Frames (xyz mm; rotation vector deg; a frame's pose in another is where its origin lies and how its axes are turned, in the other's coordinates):
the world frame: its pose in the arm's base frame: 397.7 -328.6 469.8 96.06 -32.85 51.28
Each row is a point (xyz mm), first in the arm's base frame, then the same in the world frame.
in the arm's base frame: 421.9 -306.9 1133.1
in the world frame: 545.6 367.2 -92.1
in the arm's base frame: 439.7 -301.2 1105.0
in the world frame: 534.2 335.5 -89.5
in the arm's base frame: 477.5 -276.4 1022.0
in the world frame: 492.3 250.9 -93.2
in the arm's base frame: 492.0 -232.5 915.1
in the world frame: 418.7 164.3 -118.7
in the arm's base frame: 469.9 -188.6 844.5
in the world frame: 352.2 126.8 -158.3
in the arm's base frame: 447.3 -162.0 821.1
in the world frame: 321.9 122.4 -187.1
